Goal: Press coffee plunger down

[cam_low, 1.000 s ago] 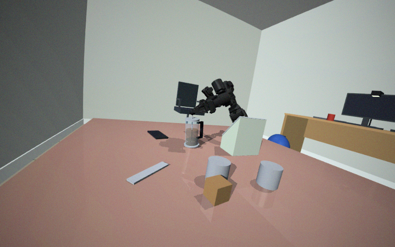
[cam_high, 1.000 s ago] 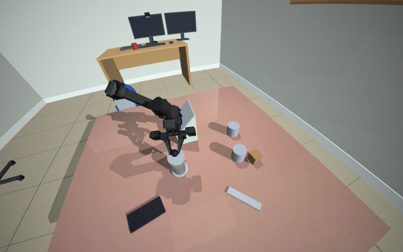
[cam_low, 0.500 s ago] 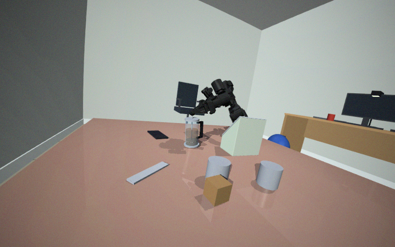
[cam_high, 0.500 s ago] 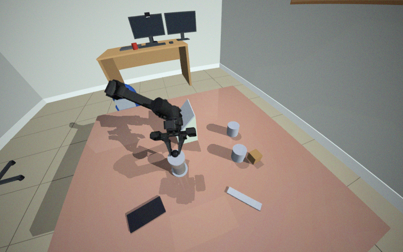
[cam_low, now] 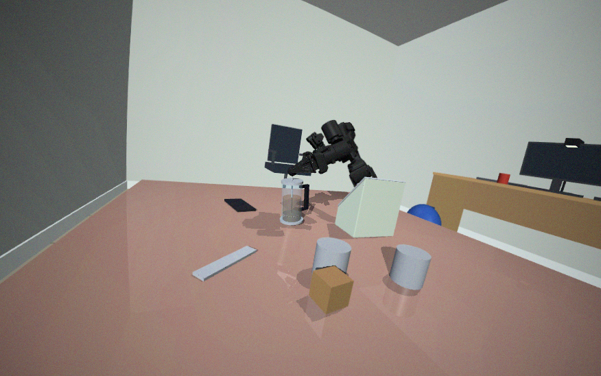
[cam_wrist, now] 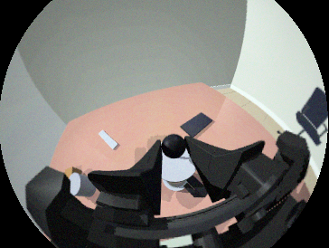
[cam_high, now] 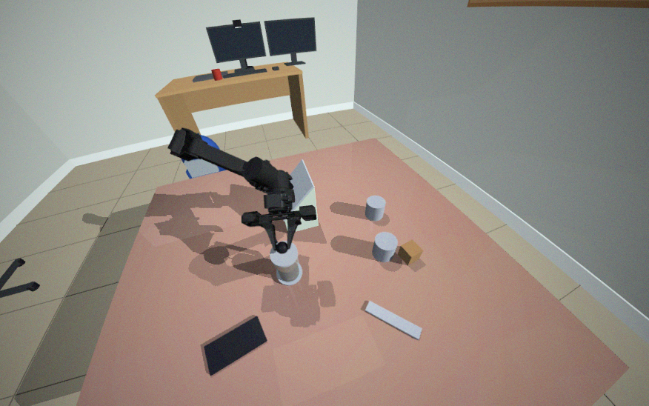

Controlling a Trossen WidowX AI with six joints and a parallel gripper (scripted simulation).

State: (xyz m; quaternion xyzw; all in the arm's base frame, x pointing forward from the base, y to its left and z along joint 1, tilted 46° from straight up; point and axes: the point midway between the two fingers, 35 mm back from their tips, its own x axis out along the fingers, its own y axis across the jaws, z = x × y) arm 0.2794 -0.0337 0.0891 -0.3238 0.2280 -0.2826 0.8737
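Right now my gripper tip is 4 cm past the coffee press and 9 cm above it.
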